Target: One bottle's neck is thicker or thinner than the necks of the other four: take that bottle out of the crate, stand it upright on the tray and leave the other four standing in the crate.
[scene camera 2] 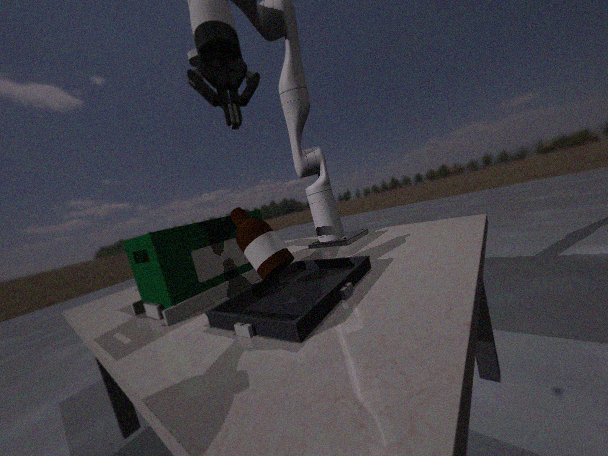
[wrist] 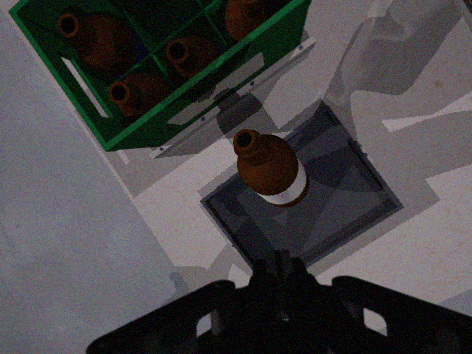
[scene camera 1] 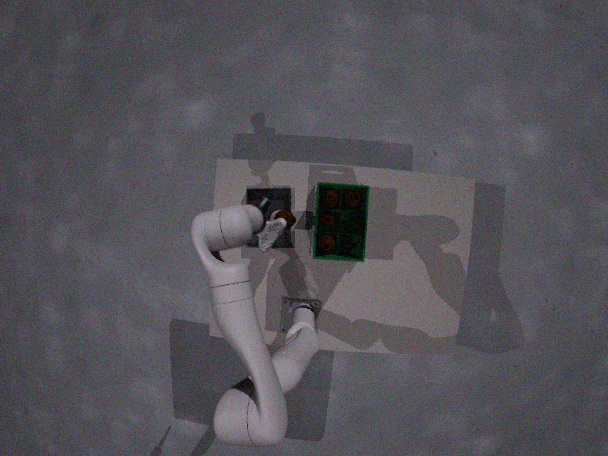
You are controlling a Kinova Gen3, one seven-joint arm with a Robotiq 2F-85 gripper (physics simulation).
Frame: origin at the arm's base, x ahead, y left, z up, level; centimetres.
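Seen in the pictures: gripper, fingertip midpoint: (scene camera 2: 235, 127) (wrist: 277, 266); arm's base at its link origin: (scene camera 2: 331, 238) (scene camera 1: 303, 313).
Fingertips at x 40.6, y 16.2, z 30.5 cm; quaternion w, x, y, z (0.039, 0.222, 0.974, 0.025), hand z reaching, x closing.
Pixels of each thing's top centre, then the offset from my fingertips to it. Level surfaces: height alone.
- dark tray at its top centre: (wrist: 296, 204) (scene camera 2: 295, 280) (scene camera 1: 268, 217) dx -1.1, dy +4.0, dz -29.4 cm
- green crate at its top centre: (wrist: 150, 4) (scene camera 2: 196, 224) (scene camera 1: 341, 222) dx +0.9, dy -25.3, dz -14.4 cm
- low pale rail at its top centre: (wrist: 227, 101) (scene camera 2: 233, 278) (scene camera 1: 314, 220) dx +0.3, dy -15.4, dz -29.0 cm
- pale table at its surface level: dz -32.0 cm
A brown bottle with a white label (scene camera 1: 286, 218) (scene camera 2: 260, 245) (wrist: 270, 167) is strongly tilted at the crate-side wall of the dark tray (scene camera 1: 255, 193) (scene camera 2: 275, 327) (wrist: 310, 220). Its base is over the tray and its neck points up toward the crate. I cannot tell what it rests on. My gripper (scene camera 2: 233, 122) (wrist: 277, 266) is shut and empty, well above the tray and apart from the bottle. The green crate (scene camera 1: 366, 225) (scene camera 2: 142, 275) (wrist: 287, 50) holds the other bottles, one (scene camera 1: 331, 198) (wrist: 97, 42) in a corner cell; they look upright. Neck widths are hard to compare.
The crate stands beside the tray, with a low pale rail (scene camera 2: 192, 303) (wrist: 227, 102) along its tray side. Small pale blocks (scene camera 2: 244, 329) sit against the tray's outside. The arm's base (scene camera 1: 301, 305) (scene camera 2: 327, 235) is mounted on the pale table (scene camera 1: 400, 300) (scene camera 2: 400, 300).
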